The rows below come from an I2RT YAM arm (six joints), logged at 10 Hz.
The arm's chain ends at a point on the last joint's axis. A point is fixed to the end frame.
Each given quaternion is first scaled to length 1.
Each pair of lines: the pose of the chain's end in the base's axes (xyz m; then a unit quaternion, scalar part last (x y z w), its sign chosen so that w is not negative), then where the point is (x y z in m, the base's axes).
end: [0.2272 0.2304 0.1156 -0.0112 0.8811 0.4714 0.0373]
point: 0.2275 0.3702 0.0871
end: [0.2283 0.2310 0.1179 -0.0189 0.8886 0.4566 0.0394]
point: 0.2275 0.3698 0.0847
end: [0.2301 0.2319 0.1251 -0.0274 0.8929 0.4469 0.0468]
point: 0.2290 0.3699 0.0889
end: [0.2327 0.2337 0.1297 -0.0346 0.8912 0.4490 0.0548]
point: 0.2315 0.3719 0.0942
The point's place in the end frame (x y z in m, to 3 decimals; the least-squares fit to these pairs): 0.004 0.054 0.132
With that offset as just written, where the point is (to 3 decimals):
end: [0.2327 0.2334 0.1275 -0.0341 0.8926 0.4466 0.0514]
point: 0.231 0.371 0.091
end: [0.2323 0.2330 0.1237 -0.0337 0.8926 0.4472 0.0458]
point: 0.230 0.371 0.088
